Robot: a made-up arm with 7 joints. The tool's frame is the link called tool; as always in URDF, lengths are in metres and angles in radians.
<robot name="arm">
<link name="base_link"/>
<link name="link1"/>
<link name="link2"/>
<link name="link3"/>
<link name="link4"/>
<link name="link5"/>
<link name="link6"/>
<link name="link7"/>
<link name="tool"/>
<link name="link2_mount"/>
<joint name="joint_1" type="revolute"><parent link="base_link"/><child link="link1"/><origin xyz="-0.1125 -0.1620 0.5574" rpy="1.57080 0.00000 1.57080"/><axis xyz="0 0 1"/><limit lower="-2.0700" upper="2.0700"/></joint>
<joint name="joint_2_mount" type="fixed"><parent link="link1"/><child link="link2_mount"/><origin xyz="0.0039 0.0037 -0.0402"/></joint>
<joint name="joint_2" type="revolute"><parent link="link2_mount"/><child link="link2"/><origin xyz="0.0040 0.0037 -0.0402" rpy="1.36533 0.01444 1.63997"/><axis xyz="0 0 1"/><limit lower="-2.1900" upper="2.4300"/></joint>
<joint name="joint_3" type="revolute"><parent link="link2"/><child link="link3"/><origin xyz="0.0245 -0.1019 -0.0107" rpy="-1.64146 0.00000 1.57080"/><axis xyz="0 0 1"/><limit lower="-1.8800" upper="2.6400"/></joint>
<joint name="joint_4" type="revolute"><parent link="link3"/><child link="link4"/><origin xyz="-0.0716 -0.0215 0.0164" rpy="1.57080 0.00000 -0.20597"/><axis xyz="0 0 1"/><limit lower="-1.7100" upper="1.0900"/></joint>
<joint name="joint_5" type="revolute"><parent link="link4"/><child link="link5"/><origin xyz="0.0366 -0.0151 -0.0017" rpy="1.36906 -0.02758 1.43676"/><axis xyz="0 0 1"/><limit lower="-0.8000" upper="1.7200"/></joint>
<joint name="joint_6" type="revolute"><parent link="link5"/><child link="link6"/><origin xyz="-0.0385 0.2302 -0.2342" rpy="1.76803 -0.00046 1.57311"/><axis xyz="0 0 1"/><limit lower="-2.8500" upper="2.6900"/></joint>
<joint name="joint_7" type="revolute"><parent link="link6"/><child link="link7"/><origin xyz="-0.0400 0.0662 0.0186" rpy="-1.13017 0.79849 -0.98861"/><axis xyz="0 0 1"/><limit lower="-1.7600" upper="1.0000"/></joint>
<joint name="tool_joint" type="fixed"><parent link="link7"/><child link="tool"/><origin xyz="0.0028 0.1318 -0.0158" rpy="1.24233 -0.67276 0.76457"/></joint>
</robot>
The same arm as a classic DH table. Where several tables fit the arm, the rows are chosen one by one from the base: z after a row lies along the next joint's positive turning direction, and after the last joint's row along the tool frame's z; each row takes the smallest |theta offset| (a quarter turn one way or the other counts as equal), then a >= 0, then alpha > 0; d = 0 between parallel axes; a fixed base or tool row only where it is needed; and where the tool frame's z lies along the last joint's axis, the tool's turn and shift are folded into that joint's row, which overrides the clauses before.
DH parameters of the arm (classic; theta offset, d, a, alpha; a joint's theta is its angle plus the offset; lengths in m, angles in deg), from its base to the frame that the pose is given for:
base (fixed): -90.00 0.5574 0.1620 -90.00
joint_1: -85.86 -0.1947 0.0068 78.23
joint_2: 89.15 -0.0038 -0.1019 -94.05
joint_3: -11.80 -0.0082 -0.0657 90.00
joint_4: 82.00 0.0261 -0.0099 78.45
joint_5: -88.25 -0.2026 -0.2303 -101.30
joint_6: -75.28 -0.0133 0.0742 72.69
joint_7: 80.43 -0.0099 -0.0719 -75.39
tool (fixed): -139.91 -0.1142 0.0000 0.00
Joint limits (deg, base to tool): -118.60..118.60 -125.48..139.23 -107.72..151.26 -97.98..62.45 -45.84..98.55 -163.29..154.13 -100.84..57.30

